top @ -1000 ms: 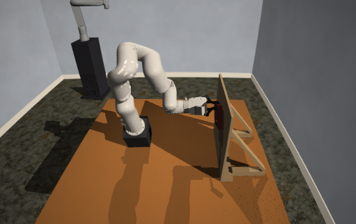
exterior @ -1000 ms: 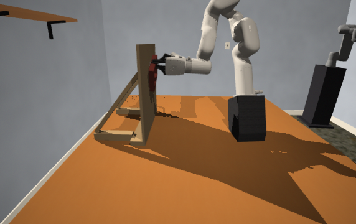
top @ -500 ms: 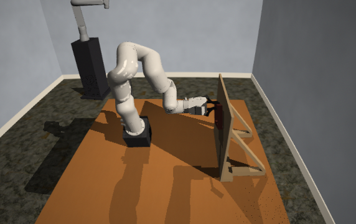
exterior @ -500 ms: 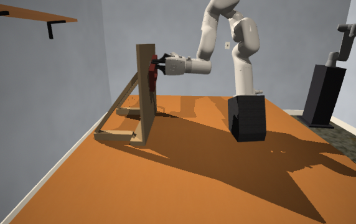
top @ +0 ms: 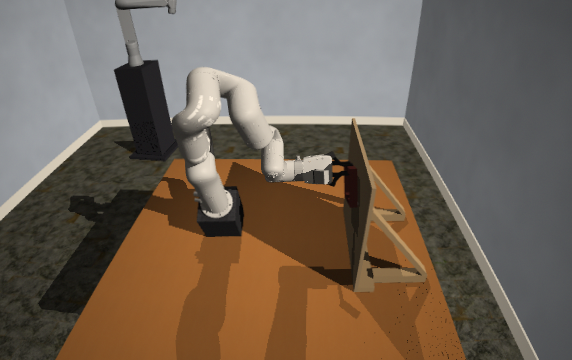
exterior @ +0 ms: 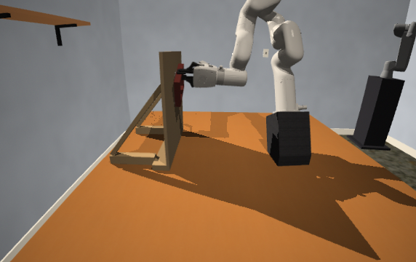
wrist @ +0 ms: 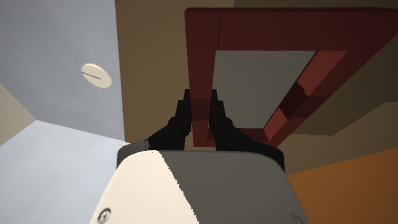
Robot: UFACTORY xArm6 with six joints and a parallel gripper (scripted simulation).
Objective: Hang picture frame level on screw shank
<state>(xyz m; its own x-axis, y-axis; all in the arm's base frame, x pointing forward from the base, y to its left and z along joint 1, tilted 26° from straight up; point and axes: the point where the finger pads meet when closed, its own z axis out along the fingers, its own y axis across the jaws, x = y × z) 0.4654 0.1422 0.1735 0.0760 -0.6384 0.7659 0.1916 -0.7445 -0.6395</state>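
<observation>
The dark red picture frame lies 50 mm below my hand, 20 mm to the right of it and 20 mm ahead of it. Round my hand: upright wooden board 130 mm below, 40 mm ahead, 20 mm to the right.
</observation>
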